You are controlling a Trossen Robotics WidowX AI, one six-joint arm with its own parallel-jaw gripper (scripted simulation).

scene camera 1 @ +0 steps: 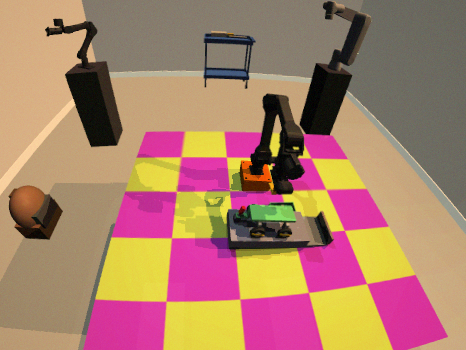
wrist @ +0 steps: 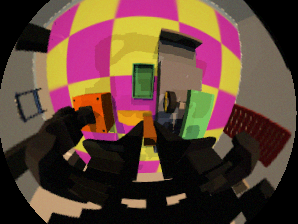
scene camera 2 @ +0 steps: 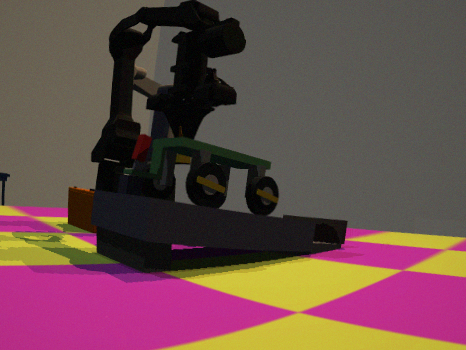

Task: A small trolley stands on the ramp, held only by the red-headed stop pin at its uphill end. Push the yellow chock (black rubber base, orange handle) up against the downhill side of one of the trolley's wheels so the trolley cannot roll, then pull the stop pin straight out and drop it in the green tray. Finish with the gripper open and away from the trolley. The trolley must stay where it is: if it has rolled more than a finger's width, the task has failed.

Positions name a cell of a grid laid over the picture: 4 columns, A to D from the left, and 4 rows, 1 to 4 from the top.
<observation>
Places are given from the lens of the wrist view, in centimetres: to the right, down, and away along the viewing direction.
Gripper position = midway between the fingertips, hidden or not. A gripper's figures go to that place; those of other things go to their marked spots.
my gripper (wrist: B3): 0, 2, 10
yellow chock (wrist: B3): -3, 1, 11
</observation>
